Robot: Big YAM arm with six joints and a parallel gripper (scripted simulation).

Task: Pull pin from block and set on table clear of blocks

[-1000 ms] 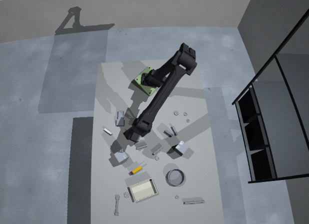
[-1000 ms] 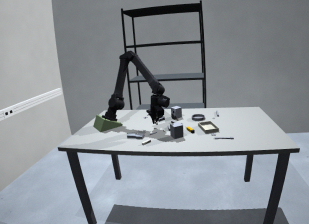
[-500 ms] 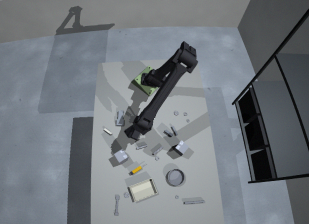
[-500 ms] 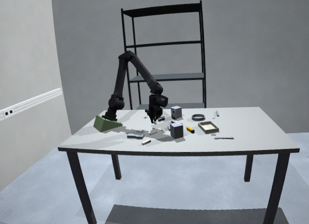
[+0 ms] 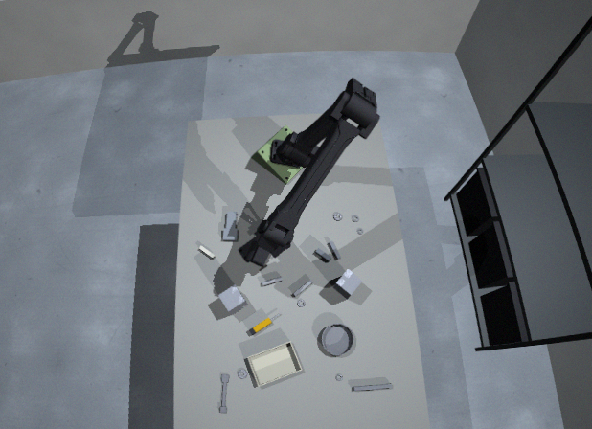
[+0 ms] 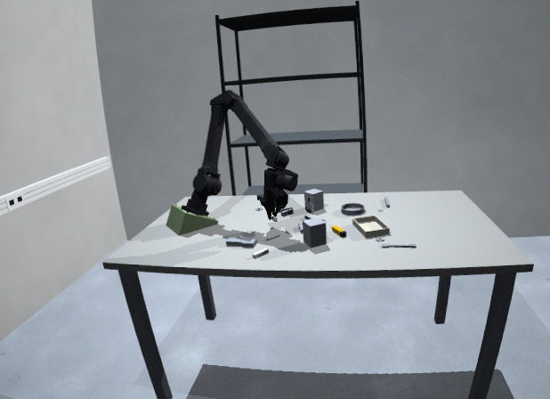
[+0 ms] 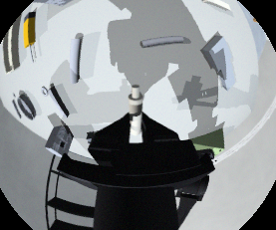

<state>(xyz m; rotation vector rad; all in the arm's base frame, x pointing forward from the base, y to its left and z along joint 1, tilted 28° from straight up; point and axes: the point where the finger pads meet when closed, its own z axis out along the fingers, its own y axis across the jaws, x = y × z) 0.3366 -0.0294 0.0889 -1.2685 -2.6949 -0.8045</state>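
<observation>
Right now my hand is 20 mm short of the pale pin and 20 mm to the left of it. The rest, counted from my hand: round dish (290 mm ahead, 220 mm to the left, 30 mm below); white bar (40 mm ahead, 240 mm to the right, 40 mm below); grey block (190 mm ahead, 110 mm to the right).
</observation>
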